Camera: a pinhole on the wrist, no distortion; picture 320 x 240 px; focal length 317.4 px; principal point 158.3 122.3 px. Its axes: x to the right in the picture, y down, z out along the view. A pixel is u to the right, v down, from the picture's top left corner.
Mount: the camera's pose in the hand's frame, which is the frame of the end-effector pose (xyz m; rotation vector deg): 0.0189 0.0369 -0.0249 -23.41 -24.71 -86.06
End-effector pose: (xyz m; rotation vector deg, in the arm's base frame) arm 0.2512 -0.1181 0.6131 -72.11 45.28 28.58
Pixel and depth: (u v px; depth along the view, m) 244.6 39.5 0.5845
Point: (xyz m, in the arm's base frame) 0.1576 0.4808 0.6536
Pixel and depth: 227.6 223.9 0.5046
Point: 0.3303 0.3685 0.3988
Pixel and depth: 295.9 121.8 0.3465
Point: 0.2861 0.2392 0.5837
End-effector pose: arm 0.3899 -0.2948 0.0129 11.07 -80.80 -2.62
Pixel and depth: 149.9 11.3 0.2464
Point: 0.1847 -0.1404 -0.0042
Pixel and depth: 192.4 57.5 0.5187
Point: -0.0875 -0.0814 0.0251
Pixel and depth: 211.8 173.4 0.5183
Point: -0.0718 -0.1323 0.2095
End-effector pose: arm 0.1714 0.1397 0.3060 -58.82 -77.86 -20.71
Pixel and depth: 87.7 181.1 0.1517
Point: 0.2336 0.3005 0.2782
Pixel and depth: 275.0 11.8 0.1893
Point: 0.1050 0.2956 0.2121
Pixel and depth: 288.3 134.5 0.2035
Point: 0.1084 0.3341 0.2779
